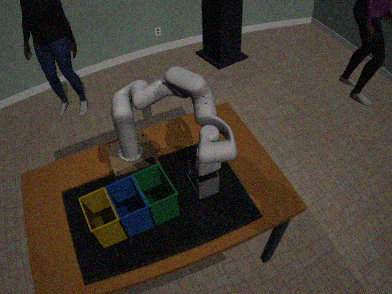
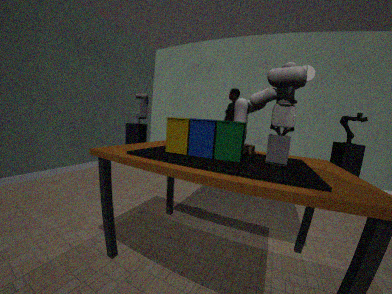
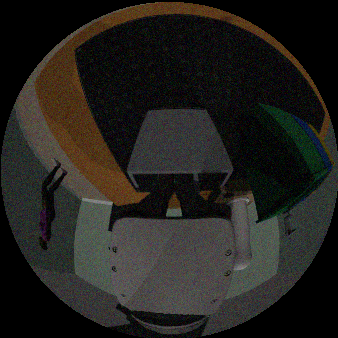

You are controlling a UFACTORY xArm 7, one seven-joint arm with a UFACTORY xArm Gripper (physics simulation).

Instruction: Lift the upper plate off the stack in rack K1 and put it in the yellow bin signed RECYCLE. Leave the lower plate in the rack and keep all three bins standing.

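Places are measured from the arm's base along level axes (x ahead, y left, z up), in millimetres.
Where they show: gripper, between the fingertips: (image 1: 208, 179) (image 2: 280, 143); arm's base, origin of its link: (image 1: 130, 152) (image 3: 235, 201).
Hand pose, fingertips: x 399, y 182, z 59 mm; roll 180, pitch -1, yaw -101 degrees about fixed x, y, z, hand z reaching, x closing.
Note:
Things, the pixels of their centre, and the offset from my fingertips. Level surfaces: height alone.
- grey box, middle of its body: (image 3: 178, 164) (image 1: 202, 176) (image 2: 277, 149) dx -50, dy +5, dz -33 mm
- black mat, height of its surface: dz -102 mm
- yellow bin, middle of its body: (image 1: 103, 219) (image 3: 313, 159) (image 2: 183, 135) dx -102, dy -481, dz -12 mm
- blue bin, middle of its body: (image 3: 303, 160) (image 1: 130, 207) (image 2: 206, 137) dx -86, dy -351, dz -12 mm
- green bin, middle of its body: (image 3: 282, 162) (image 1: 156, 195) (image 2: 231, 140) dx -70, dy -222, dz -12 mm
- wooden table, height of its surface: dz -115 mm
The rack, a grey box (image 1: 208, 187) (image 2: 278, 150) (image 3: 179, 142), stands upright on the black mat (image 1: 150, 255) (image 2: 300, 176) (image 3: 175, 60). My gripper (image 1: 202, 176) (image 2: 281, 133) (image 3: 173, 159) is shut and empty, pointing down with its fingertips at the open top of the rack. The plates cannot be made out; the rack's walls and the dark fingers hide its inside. The yellow bin (image 1: 111, 236) (image 2: 177, 136) stands upright at the far end of the bin row. No RECYCLE lettering or K1 label is readable.
The blue bin (image 1: 137, 222) (image 2: 201, 139) stands beside the yellow one. The green bin (image 1: 167, 212) (image 2: 229, 142) (image 3: 290, 131) is nearest the rack. The arm's base plate (image 1: 117, 165) is behind the bins on the wooden table (image 1: 45, 230) (image 3: 55, 95). People stand on the floor beyond the table.

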